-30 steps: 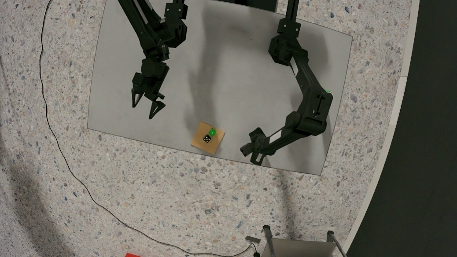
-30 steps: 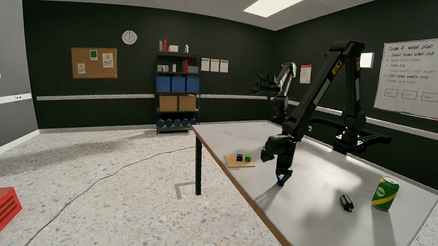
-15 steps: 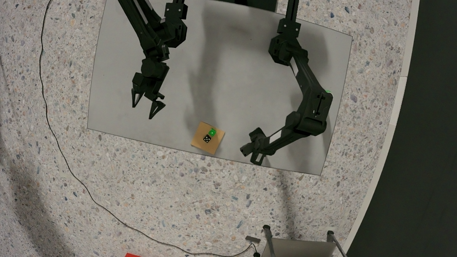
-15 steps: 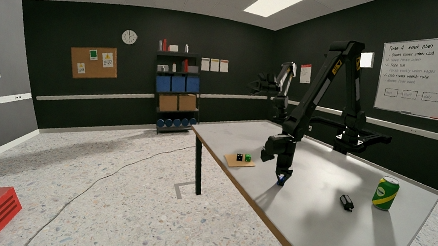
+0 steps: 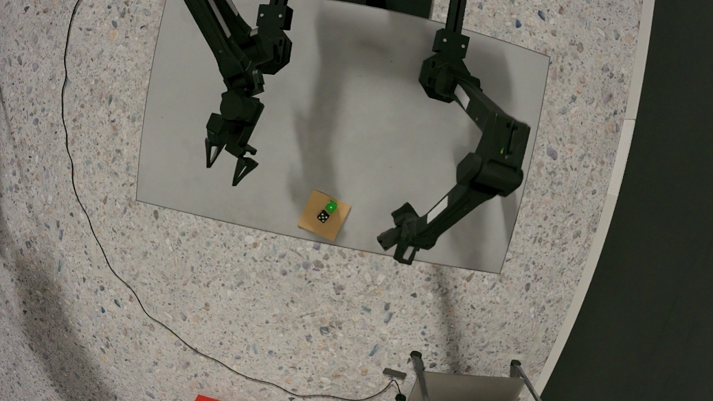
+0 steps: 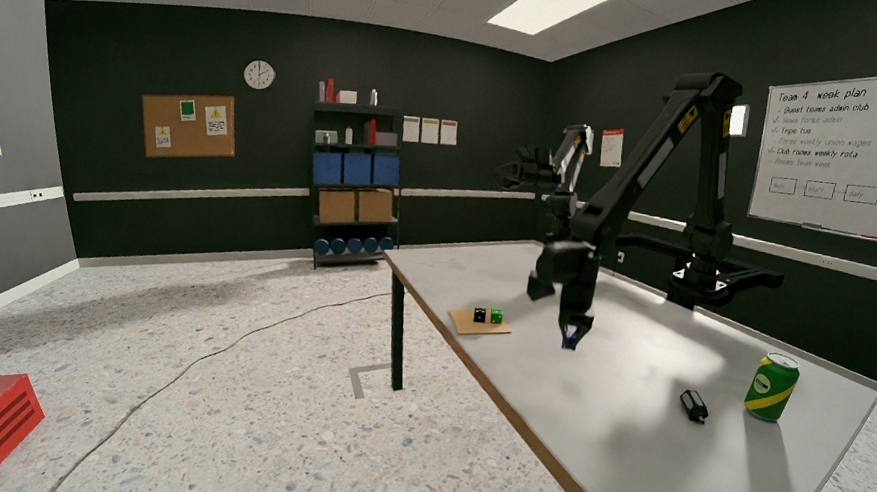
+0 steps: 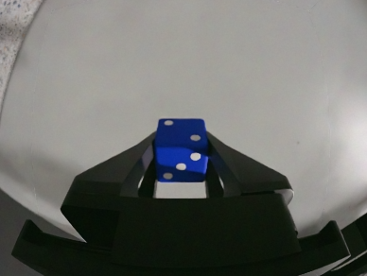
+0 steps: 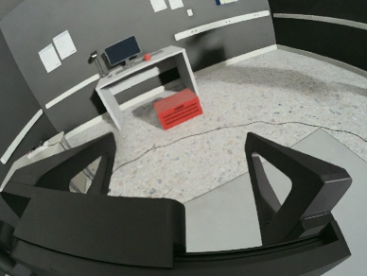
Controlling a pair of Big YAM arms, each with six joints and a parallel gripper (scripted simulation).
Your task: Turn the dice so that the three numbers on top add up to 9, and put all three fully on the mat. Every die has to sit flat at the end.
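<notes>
Now: the black die 60 mm ahead of my left hand, 270 mm to the right of it and 50 mm below it. The rest, counted from my left hand: blue die: right at my left hand; brown square mat: 60 mm ahead, 270 mm to the right, 70 mm below; green die: 20 mm ahead, 240 mm to the right, 50 mm below.
</notes>
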